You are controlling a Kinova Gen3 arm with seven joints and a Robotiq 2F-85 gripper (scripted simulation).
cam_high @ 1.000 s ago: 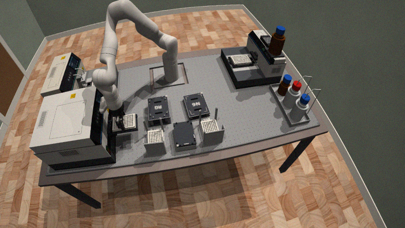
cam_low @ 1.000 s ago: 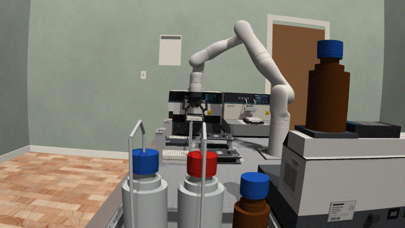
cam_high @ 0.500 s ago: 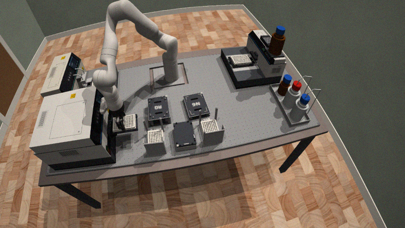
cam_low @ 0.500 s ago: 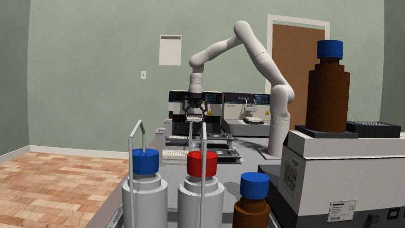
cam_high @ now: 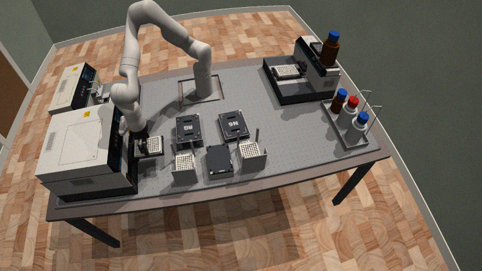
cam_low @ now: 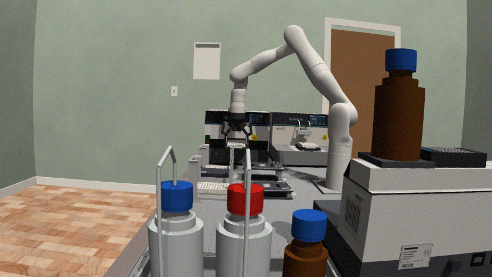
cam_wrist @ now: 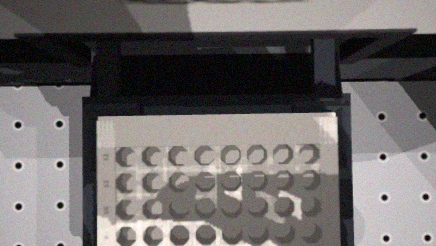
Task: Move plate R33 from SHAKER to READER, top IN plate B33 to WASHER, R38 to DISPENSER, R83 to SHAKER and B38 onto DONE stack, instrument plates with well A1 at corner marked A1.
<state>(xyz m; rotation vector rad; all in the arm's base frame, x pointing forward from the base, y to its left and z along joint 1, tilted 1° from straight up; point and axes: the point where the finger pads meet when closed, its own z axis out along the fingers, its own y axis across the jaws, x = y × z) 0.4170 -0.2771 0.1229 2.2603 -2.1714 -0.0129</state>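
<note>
My hand is 20 mm above the dark reader tray. The rest, counted from my hand: regrip nest RG 120 mm behind, 180 mm to the left, 70 mm below; reader housing 10 mm ahead, 290 mm to the right, 110 mm above; washer nest 370 mm behind, 200 mm to the right, 30 mm below.
</note>
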